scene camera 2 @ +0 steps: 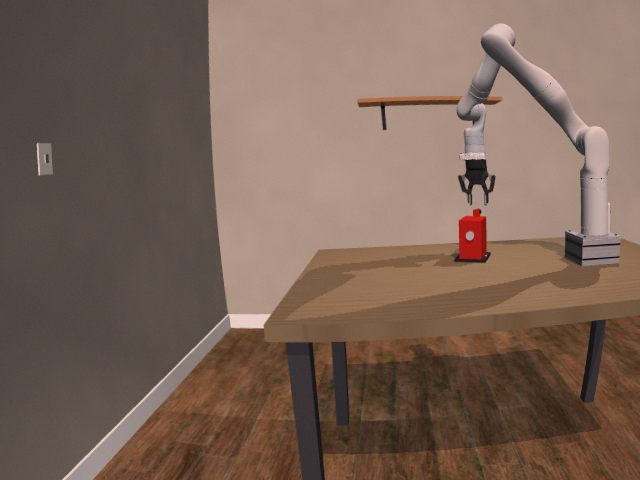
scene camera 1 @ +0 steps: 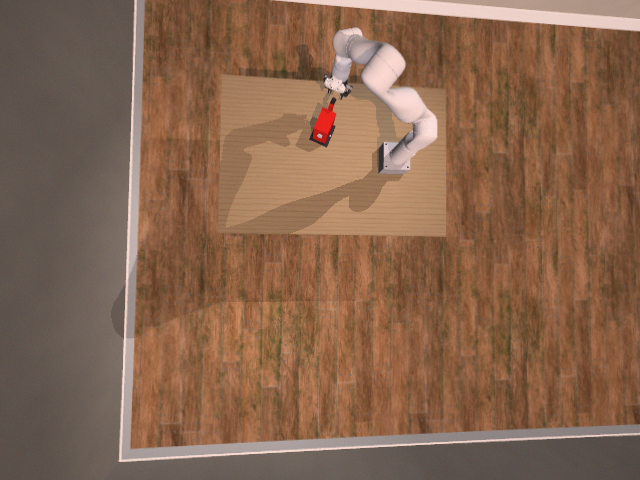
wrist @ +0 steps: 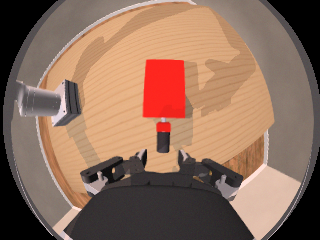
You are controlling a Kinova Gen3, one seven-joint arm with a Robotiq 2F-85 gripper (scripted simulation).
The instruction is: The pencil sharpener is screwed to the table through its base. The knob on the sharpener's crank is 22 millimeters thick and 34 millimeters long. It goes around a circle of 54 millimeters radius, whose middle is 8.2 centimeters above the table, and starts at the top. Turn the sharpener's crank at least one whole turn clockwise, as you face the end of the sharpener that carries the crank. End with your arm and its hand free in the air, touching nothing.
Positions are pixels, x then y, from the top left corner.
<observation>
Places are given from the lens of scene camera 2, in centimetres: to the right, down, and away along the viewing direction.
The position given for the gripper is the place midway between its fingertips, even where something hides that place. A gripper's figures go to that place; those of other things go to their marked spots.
gripper [scene camera 2: 478, 205]: 54, -12, 146
red pencil sharpener [scene camera 2: 470, 250]: 47, 3, 134
</observation>
